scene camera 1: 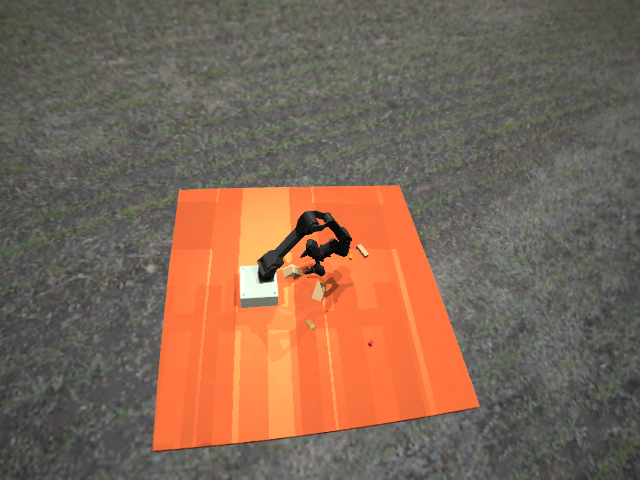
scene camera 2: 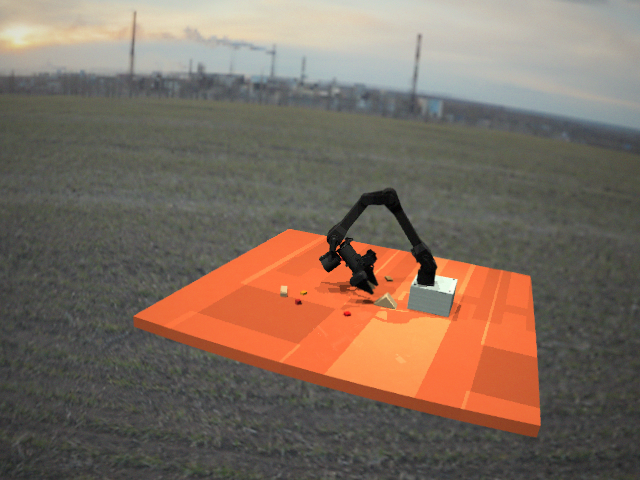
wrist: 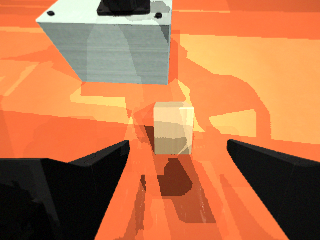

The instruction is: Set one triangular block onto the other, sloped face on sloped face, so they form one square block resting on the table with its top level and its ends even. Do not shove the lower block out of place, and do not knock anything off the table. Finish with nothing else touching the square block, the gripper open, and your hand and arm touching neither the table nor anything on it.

Labels:
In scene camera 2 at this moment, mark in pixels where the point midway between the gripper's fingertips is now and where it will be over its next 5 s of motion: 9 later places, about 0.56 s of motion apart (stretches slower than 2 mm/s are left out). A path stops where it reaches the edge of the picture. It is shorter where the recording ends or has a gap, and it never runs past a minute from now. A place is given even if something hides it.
My gripper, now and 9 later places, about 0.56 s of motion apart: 375, 289; 386, 301; 388, 291; 390, 278; 390, 278; 388, 278; 389, 278; 389, 278; 389, 278; 389, 278

